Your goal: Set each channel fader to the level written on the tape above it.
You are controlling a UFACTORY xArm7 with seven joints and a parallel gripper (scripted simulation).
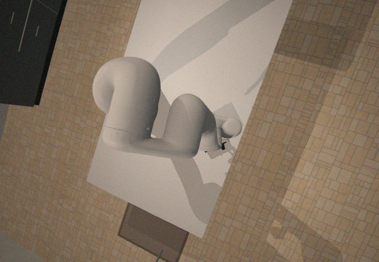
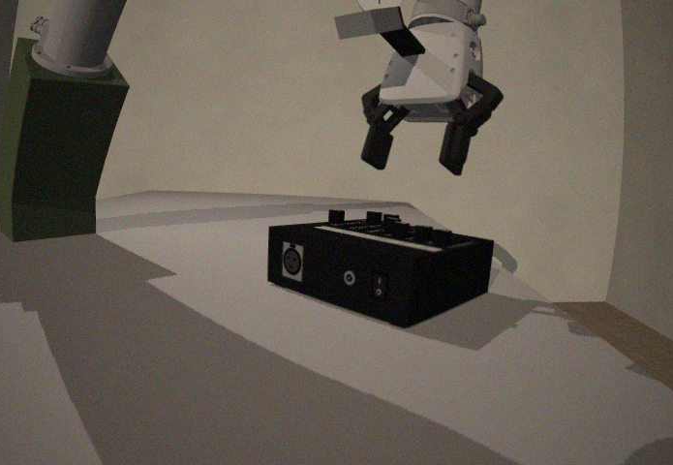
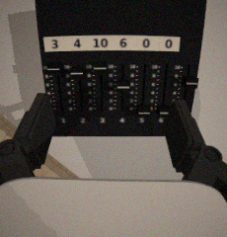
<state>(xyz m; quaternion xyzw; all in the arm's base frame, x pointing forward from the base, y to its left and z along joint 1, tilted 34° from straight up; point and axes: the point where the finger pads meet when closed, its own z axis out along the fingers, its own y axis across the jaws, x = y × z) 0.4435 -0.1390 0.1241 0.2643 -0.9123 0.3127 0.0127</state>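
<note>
My hand is 6 cm to the right of the master fader cap, 6 cm past it and 6 cm above it.
</note>
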